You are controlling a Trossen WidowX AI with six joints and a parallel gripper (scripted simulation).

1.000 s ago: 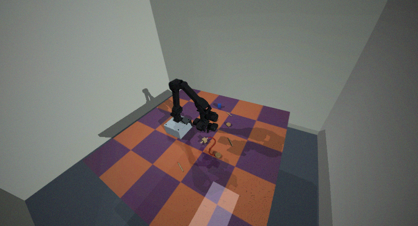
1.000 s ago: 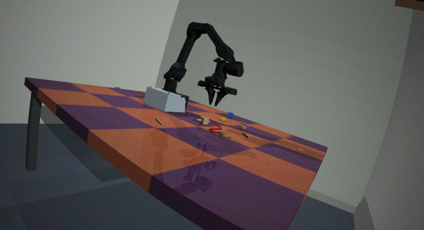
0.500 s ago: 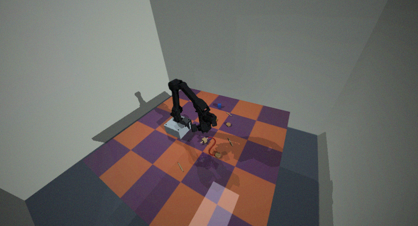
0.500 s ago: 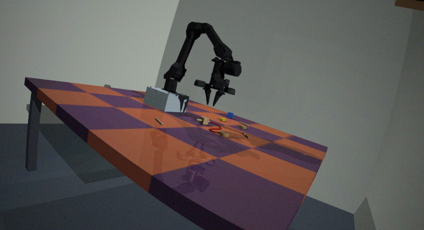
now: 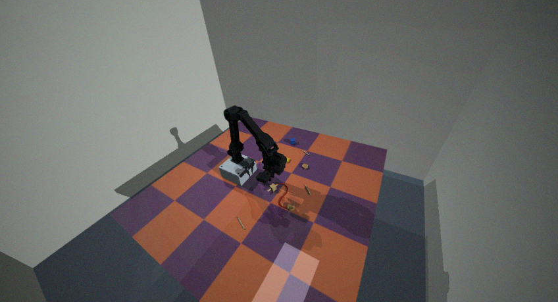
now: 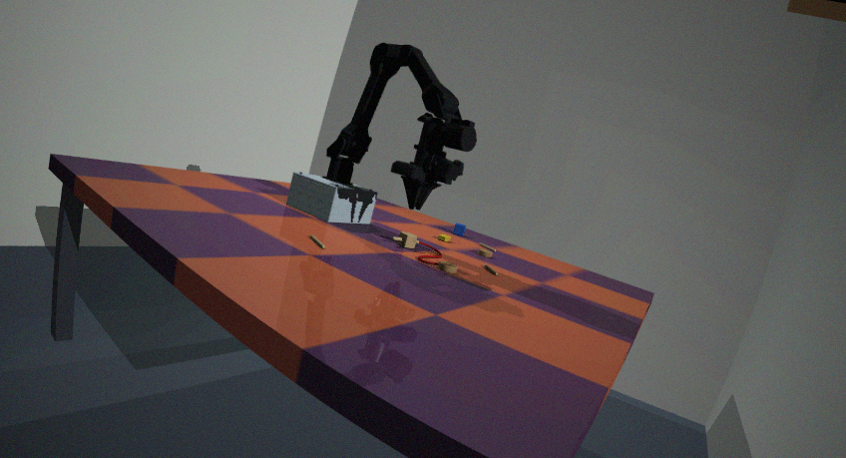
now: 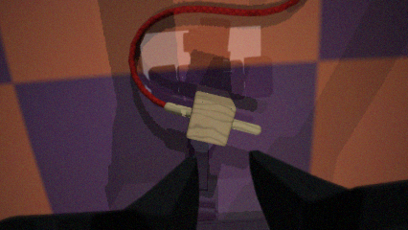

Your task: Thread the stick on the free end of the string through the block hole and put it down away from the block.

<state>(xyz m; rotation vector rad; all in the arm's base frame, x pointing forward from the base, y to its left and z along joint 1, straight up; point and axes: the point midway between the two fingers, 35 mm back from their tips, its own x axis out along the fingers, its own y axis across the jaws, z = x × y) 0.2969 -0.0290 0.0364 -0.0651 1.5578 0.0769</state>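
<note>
My gripper tip is 7 cm above the wooden block. The rest, counted from my gripper tip: yellow piece (6 cm behind, 27 cm to the left, 8 cm below); then thin wooden stick (2 cm to the left, 8 cm below); then blue cube (13 cm behind, 47 cm to the left, 7 cm below).
</note>
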